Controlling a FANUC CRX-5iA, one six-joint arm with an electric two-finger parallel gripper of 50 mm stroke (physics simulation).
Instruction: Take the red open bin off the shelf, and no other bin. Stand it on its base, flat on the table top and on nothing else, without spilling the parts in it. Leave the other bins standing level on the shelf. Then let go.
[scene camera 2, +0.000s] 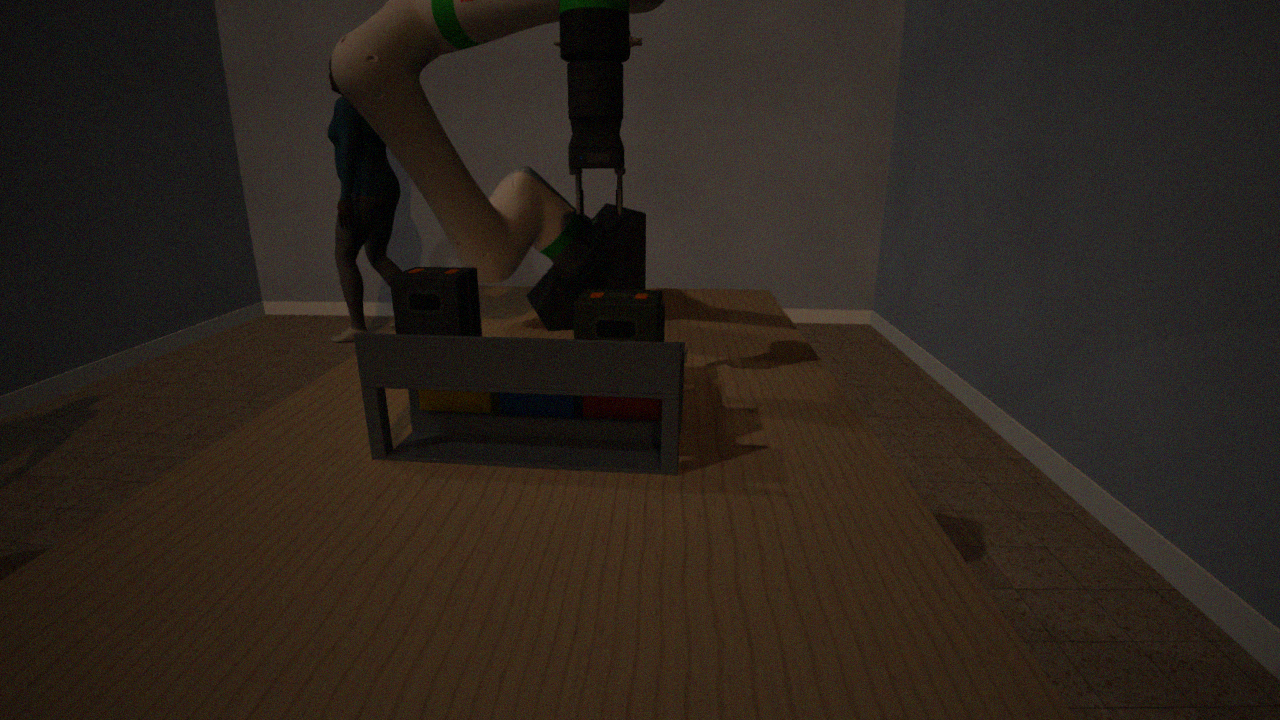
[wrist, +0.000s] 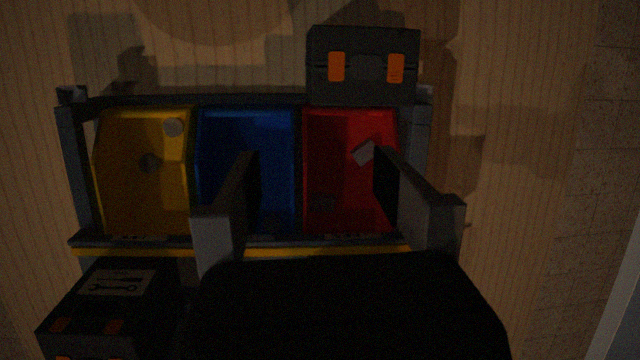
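Where they show: gripper, fingertip midpoint: (scene camera 2: 599, 214) (wrist: 317, 171); arm's base at its link origin: (scene camera 2: 584, 255).
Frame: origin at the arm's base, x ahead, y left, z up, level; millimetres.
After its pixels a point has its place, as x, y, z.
The red open bin (scene camera 2: 622, 408) {709, 98, -94} (wrist: 345, 175) {630, 108, -131} stands at the right end of the row on the shelf (scene camera 2: 519, 362) {787, -17, -6} (wrist: 419, 135) {567, 177, -55}. A pale block and a darker part lie in it in the wrist view. The blue bin (scene camera 2: 538, 405) {698, -13, -94} (wrist: 277, 195) {647, 20, -131} is beside it, and the yellow bin (scene camera 2: 456, 401) {686, -124, -94} (wrist: 130, 195) {625, -168, -127}, holding two round parts, is at the left end. My gripper (scene camera 2: 599, 211) {528, 63, 138} (wrist: 317, 171) {528, 63, 138} is open and empty, well above shelf height. In the wrist view its left finger overlaps the blue bin and its right finger overlaps the red bin's right side.
A dark toolbox with orange latches (scene camera 2: 619, 317) (wrist: 363, 90) adjoins the shelf beside the red bin's upper end in the wrist view. Another dark toolbox (scene camera 2: 435, 304) {732, -124, 49} (wrist: 115, 310) {660, -114, 54} is at the left. A person (scene camera 2: 362, 197) stands beyond the wooden table (scene camera 2: 554, 573) {985, 40, -140}, partly behind the arm.
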